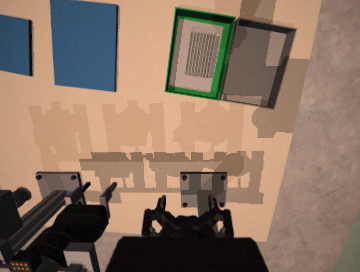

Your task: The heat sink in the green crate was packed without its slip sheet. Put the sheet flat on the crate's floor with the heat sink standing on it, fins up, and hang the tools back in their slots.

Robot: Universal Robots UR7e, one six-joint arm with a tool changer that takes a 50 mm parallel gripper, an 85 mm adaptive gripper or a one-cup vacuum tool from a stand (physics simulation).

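Frame: origin at the arm's base, x down, y back, z left, level; metres.
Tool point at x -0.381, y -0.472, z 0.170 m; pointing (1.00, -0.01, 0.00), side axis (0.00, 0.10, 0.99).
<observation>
A point is followed by its place in that frame.
The green crate (170,65) @(x 0.061, y -0.358, z 0.120 m) stands at the upper middle right. The finned heat sink (202,55) @(x 0.046, y -0.331, z 0.195 m) is upright inside it, fins up, on a pale flat surface (180,75) @(x 0.075, y -0.379, z 0.146 m) that looks like the slip sheet; its part under the heat sink is hidden. The adaptive gripper (188,201) is at the bottom centre, away from the crate, fingers spread and empty. It appears to hang at the stand, apart from the dark arm end (187,255) that hides its upper part. The parallel gripper (99,191) hangs at lower left, fingers apart and empty.
A grey tray (284,67) @(x 0.042, y -0.341, z 0.392 m) stands against the crate's right side. Two blue panels (85,47) @(x 0.070, y -0.329, z -0.100 m) (15,47) @(x 0.070, y -0.340, z -0.290 m) lie at upper left. Two bolted stand foot plates (57,182) @(x 0.068, y -0.729, z -0.217 m) (189,189) @(x 0.068, y -0.708, z 0.202 m) are on the table near the tools. The table's right edge runs down the right side.
</observation>
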